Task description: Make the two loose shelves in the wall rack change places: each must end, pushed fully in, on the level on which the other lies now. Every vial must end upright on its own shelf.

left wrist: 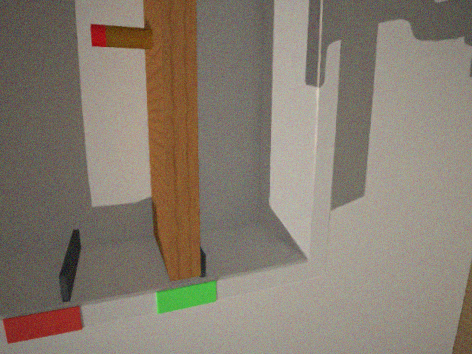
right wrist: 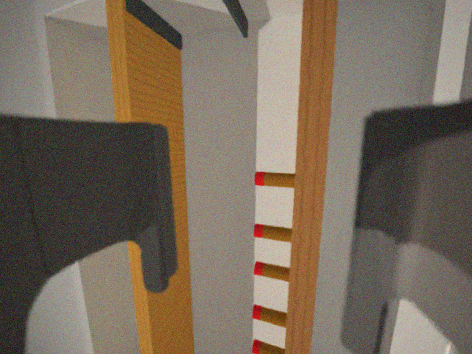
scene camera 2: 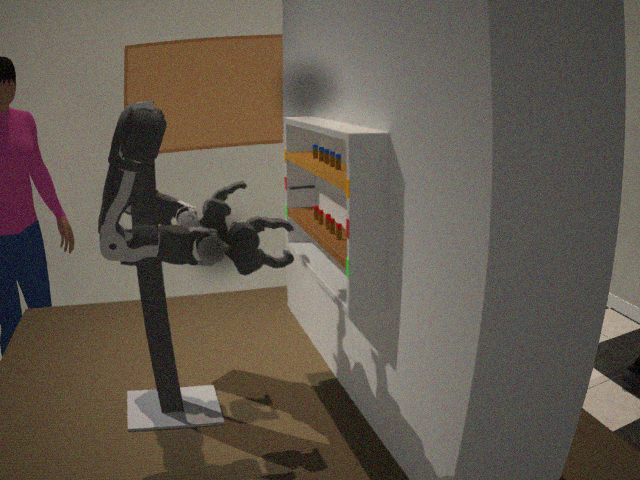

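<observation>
The yellow-orange shelf point(scene camera 2: 310, 162) point(right wrist: 155, 90) lies on the upper level, at the orange marks, with several upright blue-capped vials point(scene camera 2: 326, 156). The brown shelf point(scene camera 2: 323, 236) point(left wrist: 175, 150) point(right wrist: 312, 150) lies on the lowest marked level, at the green mark point(left wrist: 186, 296), with several upright red-capped vials point(scene camera 2: 328, 222) point(left wrist: 127, 37) point(right wrist: 280, 180). My right gripper point(scene camera 2: 290, 241) point(right wrist: 261, 305) is partly open and empty, in front of the rack; its fingers appear on either side of the brown shelf in the right wrist view. My left gripper point(scene camera 2: 242, 203) is open, farther back; its lower finger is hidden.
The wall rack point(scene camera 2: 374, 217) has a solid side panel. Between the shelves, the level with the red mark point(left wrist: 42, 324) has dark supports point(scene camera 2: 301, 187) point(left wrist: 71, 265) point(right wrist: 237, 17) and no shelf. A person point(scene camera 2: 18, 170) stands at the left, beyond the arms.
</observation>
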